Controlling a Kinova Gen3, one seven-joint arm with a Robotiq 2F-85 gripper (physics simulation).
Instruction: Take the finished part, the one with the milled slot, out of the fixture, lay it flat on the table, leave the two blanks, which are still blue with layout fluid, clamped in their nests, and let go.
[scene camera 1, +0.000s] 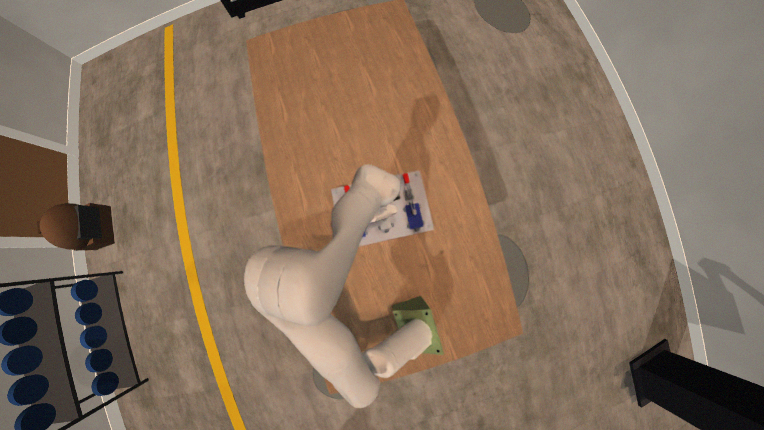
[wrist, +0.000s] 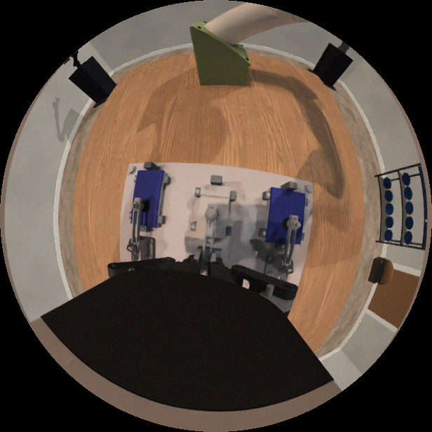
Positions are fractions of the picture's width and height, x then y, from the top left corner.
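Fixture plate (scene camera 1: 0.52, 0.51), (wrist: 0.57, 0.50). Finished part (wrist: 0.49, 0.45). Blue blank (wrist: 0.35, 0.42). Another blue blank (wrist: 0.66, 0.47). My gripper (wrist: 0.48, 0.60).
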